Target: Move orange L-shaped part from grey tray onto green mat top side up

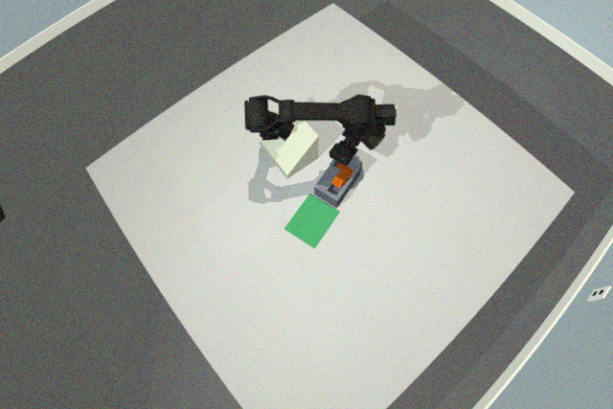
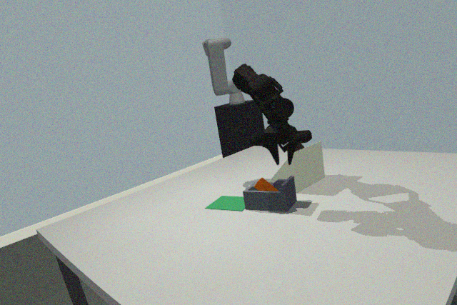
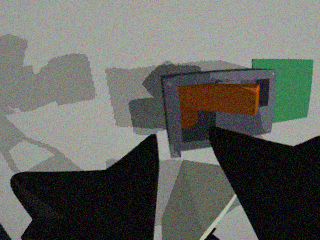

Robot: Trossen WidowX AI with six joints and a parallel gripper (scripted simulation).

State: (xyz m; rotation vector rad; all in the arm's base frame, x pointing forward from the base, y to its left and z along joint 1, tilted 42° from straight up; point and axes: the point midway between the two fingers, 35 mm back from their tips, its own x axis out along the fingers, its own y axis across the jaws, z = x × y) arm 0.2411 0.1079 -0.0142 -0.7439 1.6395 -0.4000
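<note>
The orange L-shaped part is 10 cm below my gripper tip and 4 cm to the right of it. The rest, counted from my gripper tip: green mat 22 cm to the right, 16 cm below, 5 cm ahead.
</note>
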